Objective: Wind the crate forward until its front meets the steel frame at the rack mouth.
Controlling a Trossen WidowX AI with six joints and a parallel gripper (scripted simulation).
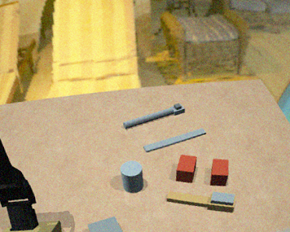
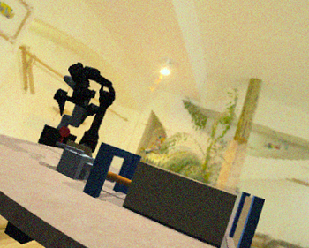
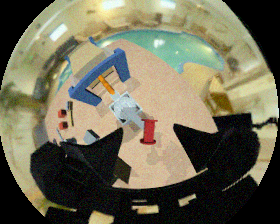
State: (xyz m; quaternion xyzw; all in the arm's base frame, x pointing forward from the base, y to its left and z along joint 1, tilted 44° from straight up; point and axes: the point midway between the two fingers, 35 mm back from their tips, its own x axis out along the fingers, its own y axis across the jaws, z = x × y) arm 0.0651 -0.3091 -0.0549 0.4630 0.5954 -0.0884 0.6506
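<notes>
Now: the red spool-shaped piece 7 cm below my gripper tip and 1 cm behind it. Round my gripper tip: winch handle: 10 cm below, 3 cm ahead, 1 cm to the left; then grey winch: 17 cm below, 7 cm ahead; then blue frame: 25 cm ahead, 9 cm below.
</notes>
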